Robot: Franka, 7 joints.
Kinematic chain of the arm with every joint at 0, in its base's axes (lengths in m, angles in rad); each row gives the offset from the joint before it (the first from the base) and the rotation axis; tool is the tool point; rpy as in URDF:
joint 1: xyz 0 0 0.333 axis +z
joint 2: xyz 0 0 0 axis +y
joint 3: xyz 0 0 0.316 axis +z
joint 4: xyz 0.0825 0 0 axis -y
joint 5: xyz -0.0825 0 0.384 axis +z
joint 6: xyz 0 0 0 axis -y
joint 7: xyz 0.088 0 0 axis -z
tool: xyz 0 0 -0.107 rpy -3.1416 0 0
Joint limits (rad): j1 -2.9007..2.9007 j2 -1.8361..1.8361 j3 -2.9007..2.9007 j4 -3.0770..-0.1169 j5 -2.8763..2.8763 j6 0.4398..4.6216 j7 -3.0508..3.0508
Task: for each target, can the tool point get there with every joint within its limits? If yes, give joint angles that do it. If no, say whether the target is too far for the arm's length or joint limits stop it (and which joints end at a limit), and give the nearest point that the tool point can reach.
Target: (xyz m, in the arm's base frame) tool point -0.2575 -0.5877 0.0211
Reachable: yes | joints -1.2018 1.5039 -0.7488 -1.5547 1.3011 3.2842 2.0342
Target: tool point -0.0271 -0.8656 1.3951
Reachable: no: too far | nearest point -0.0170 -0.5419 0.9979 | short by 0.513 m
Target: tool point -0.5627 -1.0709 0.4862
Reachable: no: too far | nearest point -0.3959 -0.7534 0.4408 | short by 0.362 m
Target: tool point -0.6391 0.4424 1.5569
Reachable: no: too far | nearest point -0.3782 0.2618 1.0572 | short by 0.592 m
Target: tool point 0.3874 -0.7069 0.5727
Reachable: yes | joints -1.3331 1.0482 0.8099 -0.4602 0.3049 2.1117 2.5546
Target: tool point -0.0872 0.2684 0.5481
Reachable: yes | joints -1.9349 1.2613 -2.3989 -2.8147 -1.4730 2.0555 0.9430
